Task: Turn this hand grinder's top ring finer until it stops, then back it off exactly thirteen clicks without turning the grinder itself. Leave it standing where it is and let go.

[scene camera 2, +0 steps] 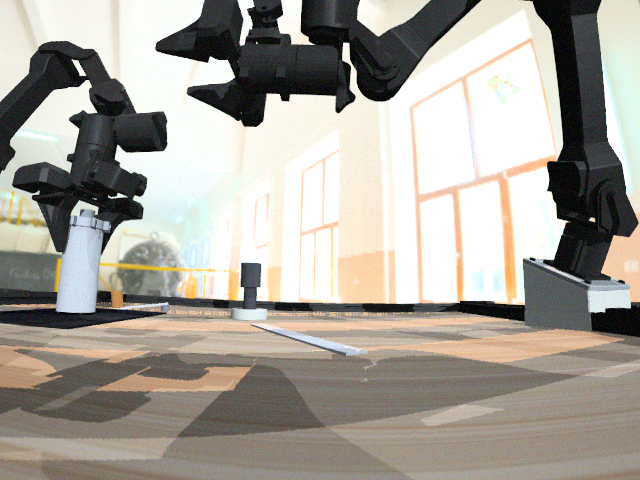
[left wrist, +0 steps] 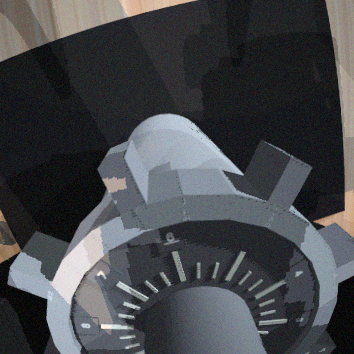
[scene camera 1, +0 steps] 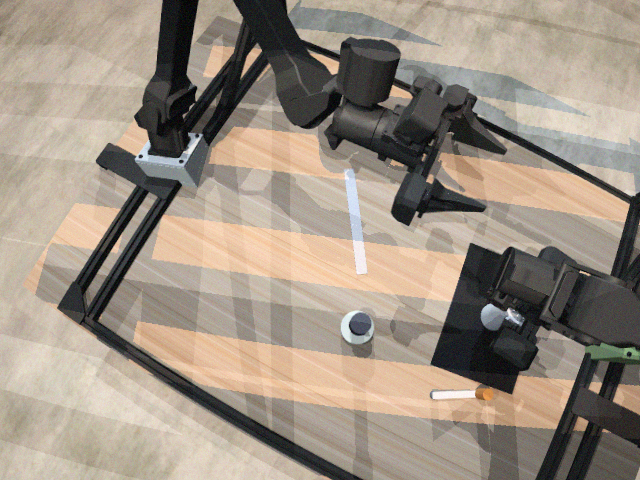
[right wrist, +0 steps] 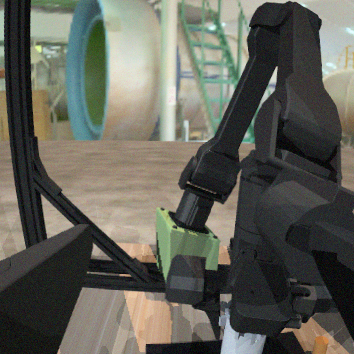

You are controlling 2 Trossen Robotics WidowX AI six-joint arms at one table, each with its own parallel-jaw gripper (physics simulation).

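Pixels of known places: left gripper, fingertip midpoint: (scene camera 2: pixel 79 255) (left wrist: pixel 177 224) (scene camera 1: pixel 512 312) (right wrist: pixel 242 338); right gripper, fingertip midpoint: (scene camera 2: pixel 173 71) (scene camera 1: pixel 495 179) (right wrist: pixel 202 235); left arm's base at its link origin: (right wrist: pixel 187 222); right arm's base at its link origin: (scene camera 2: pixel 575 271) (scene camera 1: pixel 169 146).
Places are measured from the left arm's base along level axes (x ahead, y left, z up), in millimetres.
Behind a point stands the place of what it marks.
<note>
The hand grinder (scene camera 1: pixel 492 316) @[x 265, y -3, z -72 mm] (scene camera 2: pixel 89 269) @[x 262, y -27, z -70 mm] (left wrist: pixel 168 147) @[x 265, y -20, z -41 mm] is a light grey cylinder standing upright on a black mat (scene camera 1: pixel 461 333) @[x 299, y 25, z -131 mm] (left wrist: pixel 105 88) @[x 293, y 1, z -131 mm] at the right of scene camera 1. Its top ring (left wrist: pixel 211 207) has lugs and a numbered dial, which fill the left wrist view. My left gripper (scene camera 1: pixel 505 318) @[x 238, y -10, z -51 mm] reaches down from above and is shut on the top ring. My right gripper (scene camera 1: pixel 494 180) @[x 361, y -127, z 173 mm] (scene camera 2: pixel 173 69) @[x 361, y -127, z 173 mm] is open and empty, lying level high above the table, well back from the grinder. The grinder's lower body also shows in the right wrist view (right wrist: pixel 242 343) @[x 262, y -27, z -27 mm].
A dark knob on a white round base (scene camera 1: pixel 357 327) @[x 491, y 50, z -43 mm] (scene camera 2: pixel 250 286) @[x 486, y 25, z -82 mm] stands mid-table. A white strip (scene camera 1: pixel 356 221) @[x 516, y -153, z -132 mm] (scene camera 2: pixel 309 340) @[x 525, y -198, z -132 mm] lies flat behind it. A white stick with an orange tip (scene camera 1: pixel 461 394) @[x 289, y 132, z -125 mm] lies in front of the mat. A black frame (scene camera 1: pixel 175 381) @[x 783, y 191, z -120 mm] rims the table.
</note>
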